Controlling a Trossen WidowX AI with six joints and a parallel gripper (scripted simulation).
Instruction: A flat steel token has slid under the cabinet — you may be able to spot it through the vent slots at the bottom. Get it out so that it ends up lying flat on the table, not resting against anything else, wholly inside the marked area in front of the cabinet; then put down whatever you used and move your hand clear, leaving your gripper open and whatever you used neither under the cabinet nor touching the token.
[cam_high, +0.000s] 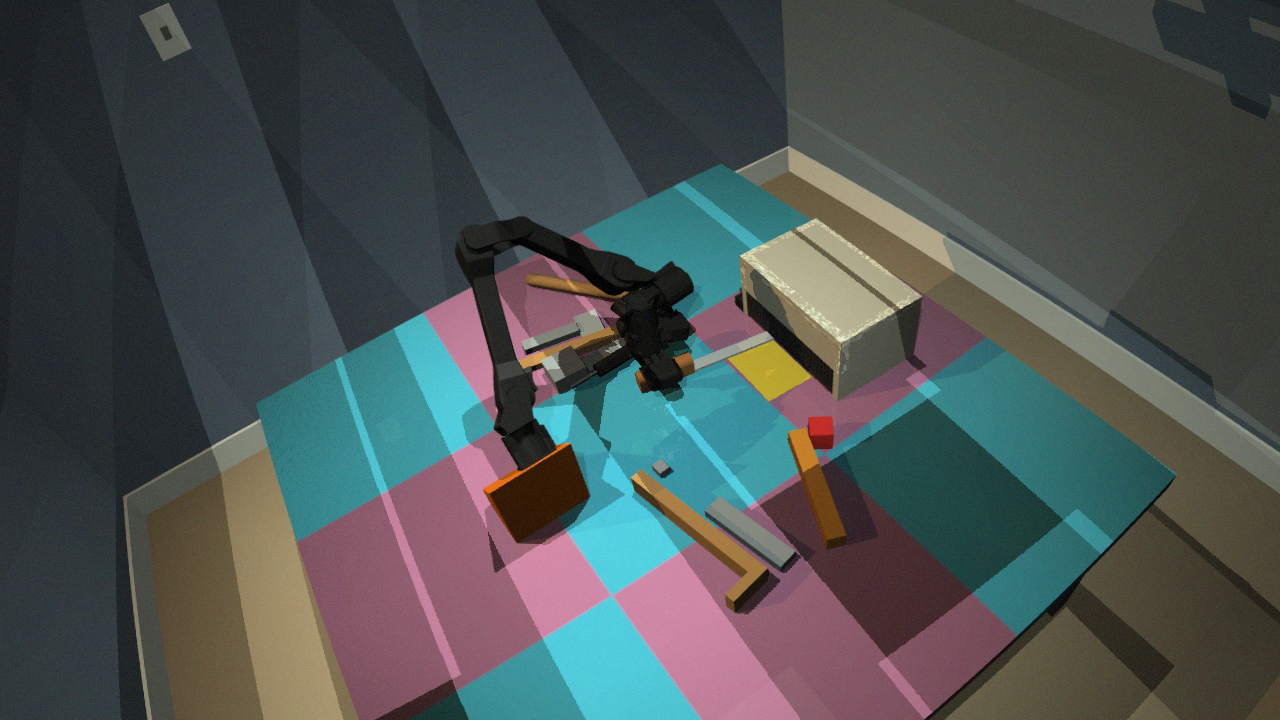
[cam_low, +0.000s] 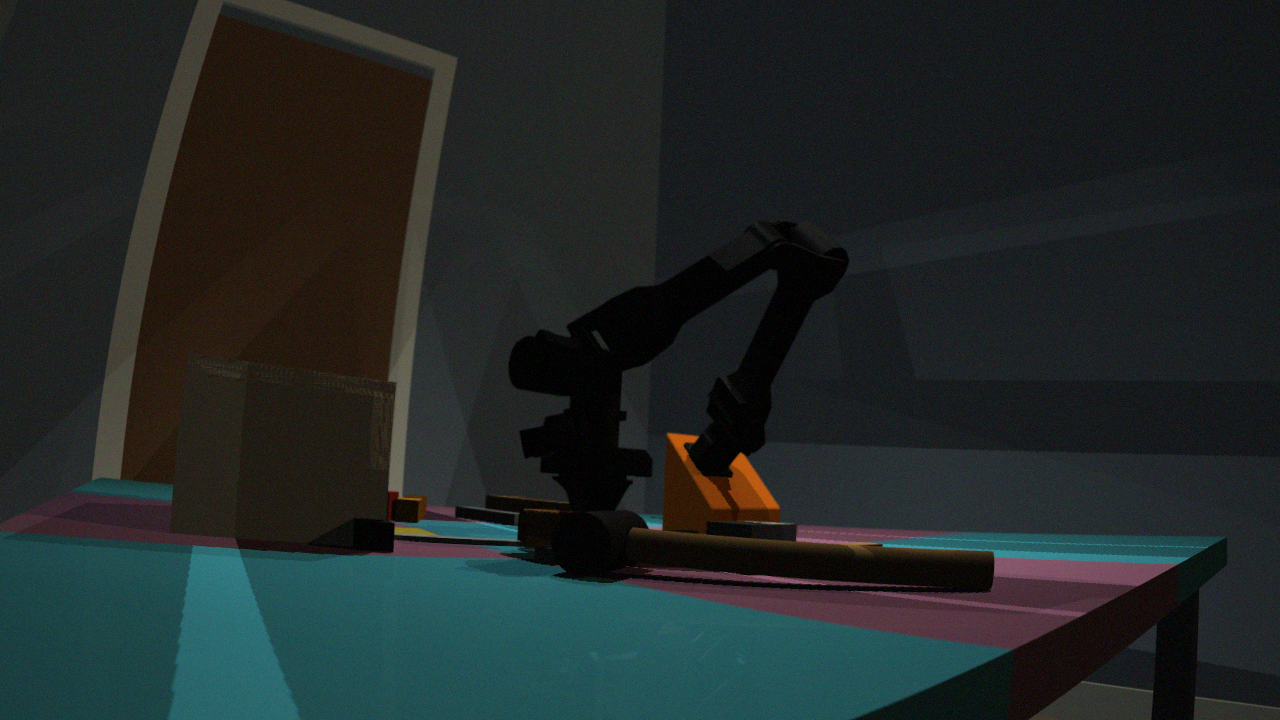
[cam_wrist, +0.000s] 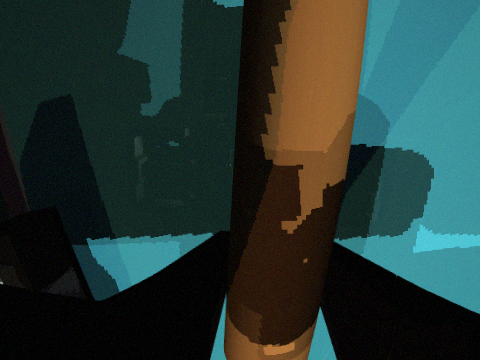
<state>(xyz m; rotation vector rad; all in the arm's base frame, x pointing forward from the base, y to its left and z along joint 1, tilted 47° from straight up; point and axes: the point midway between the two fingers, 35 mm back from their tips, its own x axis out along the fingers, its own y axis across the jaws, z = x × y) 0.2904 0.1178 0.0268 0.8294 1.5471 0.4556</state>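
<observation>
Now: the screwdriver 90 mm to the left of my gripper tip and 60 mm behind it. From my gripper tip the other things lie so: long wooden stick (190 mm to the left, 80 mm behind); then small grey cube (180 mm to the right, 110 mm behind); then grey block (140 mm to the left, 120 mm behind, 10 mm above).
</observation>
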